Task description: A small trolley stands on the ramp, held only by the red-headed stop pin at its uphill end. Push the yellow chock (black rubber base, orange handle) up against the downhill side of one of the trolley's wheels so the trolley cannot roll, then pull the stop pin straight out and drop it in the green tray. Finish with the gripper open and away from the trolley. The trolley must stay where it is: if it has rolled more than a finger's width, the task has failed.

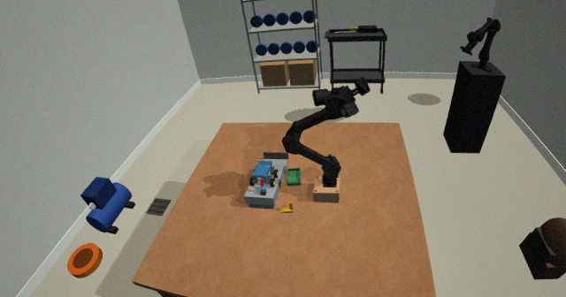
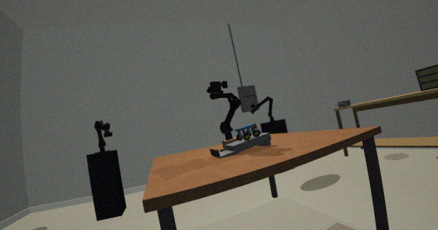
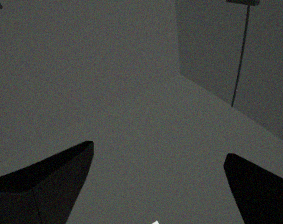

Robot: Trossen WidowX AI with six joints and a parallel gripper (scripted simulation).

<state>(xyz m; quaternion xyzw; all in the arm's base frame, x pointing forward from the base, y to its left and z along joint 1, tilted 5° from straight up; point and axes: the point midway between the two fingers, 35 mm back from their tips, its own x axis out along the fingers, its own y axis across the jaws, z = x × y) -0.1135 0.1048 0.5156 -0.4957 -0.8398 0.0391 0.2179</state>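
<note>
Right now my gripper tip is 480 mm above the red-headed stop pin, 430 mm short of it and 10 mm to the right of it. Round my gripper tip: blue trolley (500 mm below, 450 mm ahead, 80 mm to the right); green tray (620 mm below, 320 mm ahead, 180 mm to the right); yellow chock (590 mm below, 310 mm ahead, 50 mm to the left).
</note>
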